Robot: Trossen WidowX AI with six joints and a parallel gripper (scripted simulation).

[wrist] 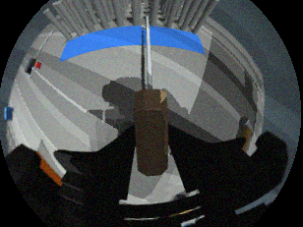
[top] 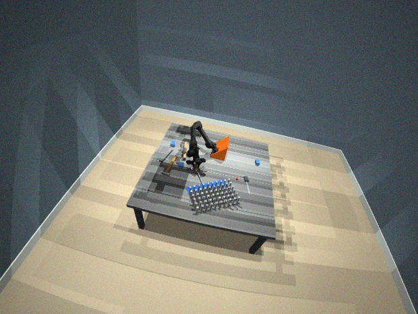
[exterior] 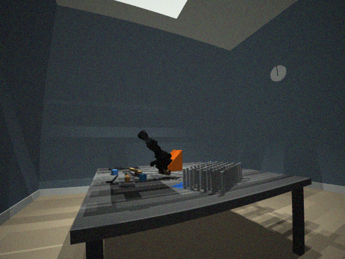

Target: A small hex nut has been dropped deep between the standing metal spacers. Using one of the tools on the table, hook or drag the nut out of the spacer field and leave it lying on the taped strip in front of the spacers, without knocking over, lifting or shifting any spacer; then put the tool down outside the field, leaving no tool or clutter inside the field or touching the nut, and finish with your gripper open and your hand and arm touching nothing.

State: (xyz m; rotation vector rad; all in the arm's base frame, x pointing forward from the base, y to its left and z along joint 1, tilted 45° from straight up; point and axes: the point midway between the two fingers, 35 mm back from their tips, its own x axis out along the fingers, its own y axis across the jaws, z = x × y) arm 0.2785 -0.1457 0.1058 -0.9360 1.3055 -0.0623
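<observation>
The hook tool lies 90 mm ahead of my gripper tip and 50 mm to the left of it. The rest, counted from my gripper tip: blue taped strip: 170 mm ahead, 130 mm to the left, 40 mm below; then red thing: 420 mm to the left, 30 mm below.
</observation>
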